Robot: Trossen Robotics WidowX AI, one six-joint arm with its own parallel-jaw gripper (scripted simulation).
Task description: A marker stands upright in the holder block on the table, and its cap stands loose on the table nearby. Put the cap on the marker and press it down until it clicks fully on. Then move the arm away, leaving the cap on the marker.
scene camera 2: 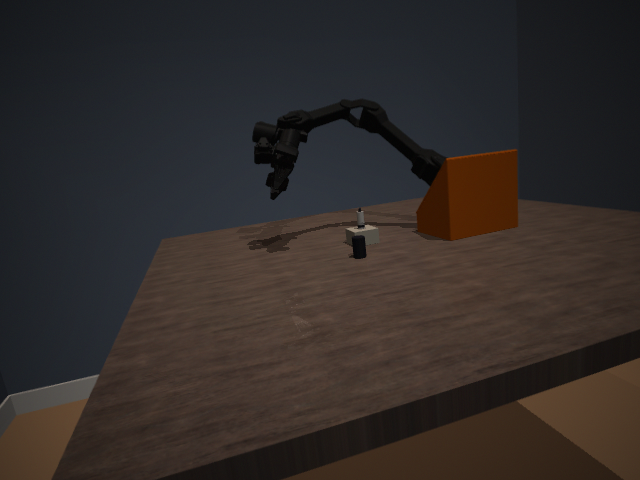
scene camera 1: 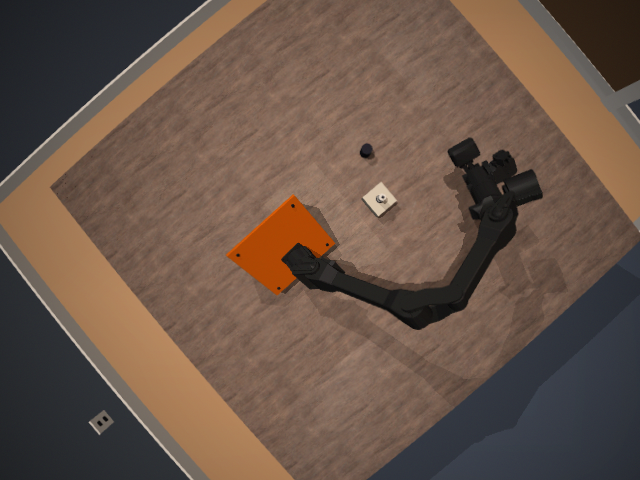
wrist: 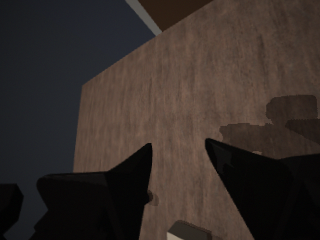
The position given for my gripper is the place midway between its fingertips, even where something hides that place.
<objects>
My gripper shows in scene camera 2 [273, 194], in scene camera 1 [466, 156] and in the wrist view [178, 145].
</objects>
